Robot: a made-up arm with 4 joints.
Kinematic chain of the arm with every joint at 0, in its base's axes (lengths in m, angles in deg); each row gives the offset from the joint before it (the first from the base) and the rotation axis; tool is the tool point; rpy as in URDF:
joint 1: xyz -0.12 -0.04 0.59 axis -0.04 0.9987 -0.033
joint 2: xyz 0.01 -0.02 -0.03 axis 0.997 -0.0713 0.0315
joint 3: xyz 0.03 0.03 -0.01 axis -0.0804 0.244 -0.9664
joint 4: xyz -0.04 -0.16 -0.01 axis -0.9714 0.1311 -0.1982
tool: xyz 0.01 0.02 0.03 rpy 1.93 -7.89 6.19
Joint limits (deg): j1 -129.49..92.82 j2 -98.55..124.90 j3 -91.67..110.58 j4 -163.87..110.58
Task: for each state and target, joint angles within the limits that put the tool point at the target. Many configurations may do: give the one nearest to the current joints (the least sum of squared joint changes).
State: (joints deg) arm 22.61 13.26 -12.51 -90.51
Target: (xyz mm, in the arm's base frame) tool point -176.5 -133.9 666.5
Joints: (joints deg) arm 27.10 -23.42 34.76 -67.51
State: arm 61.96 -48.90 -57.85 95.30
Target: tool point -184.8 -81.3 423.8
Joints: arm 92.82 -42.16 -90.98 78.51
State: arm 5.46 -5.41 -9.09 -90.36
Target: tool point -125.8 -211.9 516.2
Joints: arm 6.53 17.94 1.10 -89.25
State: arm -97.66 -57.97 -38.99 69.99
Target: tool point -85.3 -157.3 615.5
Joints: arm -101.11 -11.96 -1.46 56.67
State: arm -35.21 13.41 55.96 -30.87
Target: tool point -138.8 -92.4 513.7
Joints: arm -72.51 6.09 54.93 11.53
